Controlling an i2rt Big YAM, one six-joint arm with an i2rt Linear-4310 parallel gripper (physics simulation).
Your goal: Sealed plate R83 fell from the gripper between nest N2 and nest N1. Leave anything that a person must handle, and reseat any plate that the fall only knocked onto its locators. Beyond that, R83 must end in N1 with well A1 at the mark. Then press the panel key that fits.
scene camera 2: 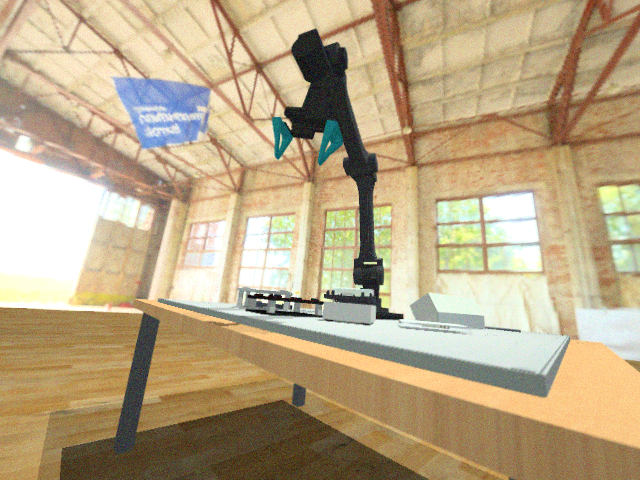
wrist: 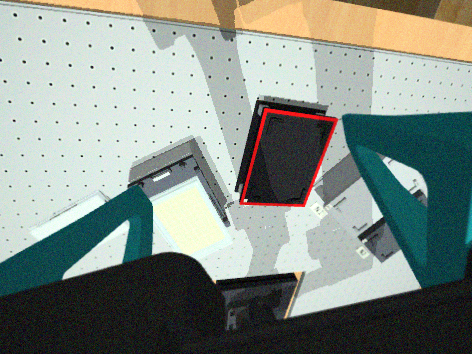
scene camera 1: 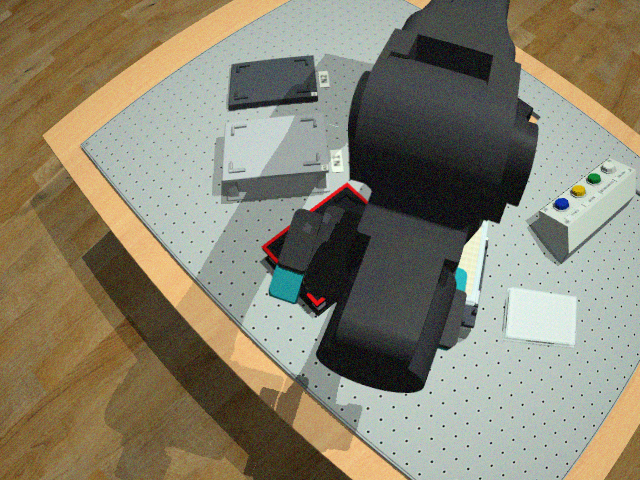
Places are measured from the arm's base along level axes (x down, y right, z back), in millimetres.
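Where they show: gripper, fingertip midpoint: (scene camera 2: 297,161) (wrist: 238,164); arm's base at its link origin: (wrist: 251,309).
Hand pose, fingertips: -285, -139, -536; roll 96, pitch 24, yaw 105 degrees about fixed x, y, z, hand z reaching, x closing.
Each offset is from my fingertips to the top centre of the thing, as dx, dy, dz.
My gripper (scene camera 1: 373,281) (scene camera 2: 300,160) (wrist: 238,164) is open and empty, high above the table. A cream-topped plate with a pale rim @[+225, +1, +228] (scene camera 1: 472,262) (wrist: 192,217) lies on a dark-topped grey stand; its label and well A1 cannot be read, and I cannot tell if it is fully seated. Nest N1 @[+241, +330, +216] (scene camera 1: 273,149) (wrist: 345,204) is light grey, raised, with bare corner locators. Nest N2 @[+284, +476, +355] (scene camera 1: 271,82) (wrist: 383,243) is dark, low and bare. The key panel @[+223, -140, +491] (scene camera 1: 594,204) (scene camera 2: 460,316) has blue, yellow, green and white keys; its lettering is too small to read.
A black tray with a red rim @[+261, +156, +151] (scene camera 1: 328,198) (wrist: 253,156) stands between N1 and the plate's stand, partly hidden by the arm in scene camera 1. A flat white piece @[+292, -166, +266] (scene camera 1: 541,316) (wrist: 75,215) lies beyond the stand, near the panel. The arm's base (wrist: 260,300) is at the table's back.
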